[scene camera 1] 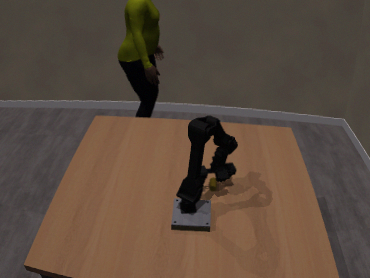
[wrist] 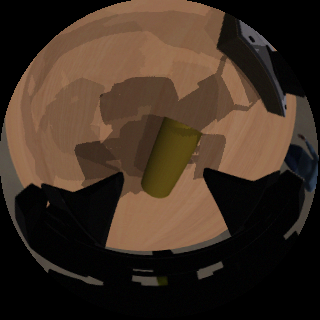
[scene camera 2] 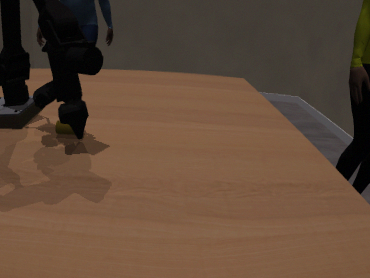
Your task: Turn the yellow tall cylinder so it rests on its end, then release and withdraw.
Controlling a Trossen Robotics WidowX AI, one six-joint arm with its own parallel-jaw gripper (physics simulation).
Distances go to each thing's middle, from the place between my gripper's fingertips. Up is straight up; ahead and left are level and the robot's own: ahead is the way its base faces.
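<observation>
My hand is 10 mm lower than the yellow cylinder [wrist: 175,142] and 20 mm beyond it.
</observation>
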